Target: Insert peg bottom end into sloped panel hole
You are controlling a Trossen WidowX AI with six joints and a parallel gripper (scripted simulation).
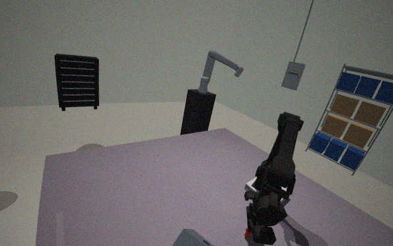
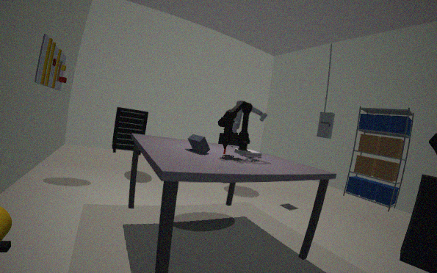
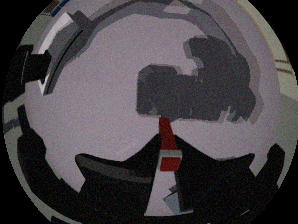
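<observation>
The sloped panel is 190 mm ahead of my gripper tip, 70 mm to the right of it and 10 mm above it. From my gripper tip the other things lie so: red peg: 20 mm above.
</observation>
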